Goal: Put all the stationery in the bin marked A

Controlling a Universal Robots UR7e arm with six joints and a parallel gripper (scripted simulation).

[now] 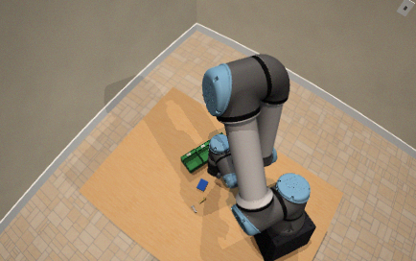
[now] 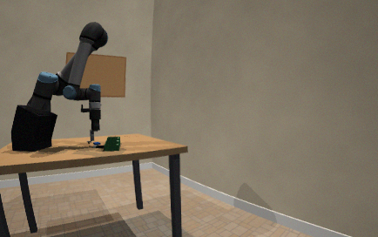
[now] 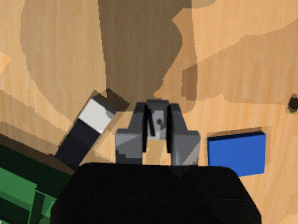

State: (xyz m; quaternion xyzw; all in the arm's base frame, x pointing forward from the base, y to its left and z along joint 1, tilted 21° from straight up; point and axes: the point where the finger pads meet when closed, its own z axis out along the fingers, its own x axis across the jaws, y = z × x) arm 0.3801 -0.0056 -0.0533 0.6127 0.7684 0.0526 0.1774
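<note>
The green bin is 13 cm ahead of my hand, 5 cm to the right of it and 3 cm below it. Round my hand: blue pad: 8 cm to the left, 5 cm below, 3 cm ahead; black block: 5 cm to the right, 5 cm below, 3 cm ahead; brass screw: 13 cm to the left, 5 cm below, 3 cm behind.
</note>
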